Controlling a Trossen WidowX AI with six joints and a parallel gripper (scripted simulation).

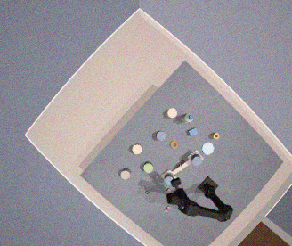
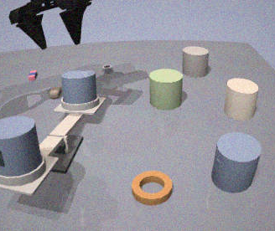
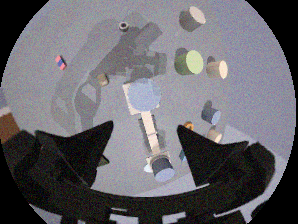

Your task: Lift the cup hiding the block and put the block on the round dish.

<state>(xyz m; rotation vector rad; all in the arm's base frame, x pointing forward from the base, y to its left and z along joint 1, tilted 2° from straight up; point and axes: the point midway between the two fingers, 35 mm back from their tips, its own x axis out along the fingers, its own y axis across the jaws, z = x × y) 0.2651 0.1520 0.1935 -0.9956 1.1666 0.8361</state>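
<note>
Now: the pale grey block 20 mm ahead of my gripper tip, 20 mm to the left of it and 120 mm below it. From my gripper tip the other things lie so: balance beam (20 mm ahead, 110 mm to the right, 120 mm below); then balance (20 mm ahead, 110 mm to the right, 140 mm below); then grey nut (30 mm ahead, 240 mm to the left, 150 mm below).
</note>
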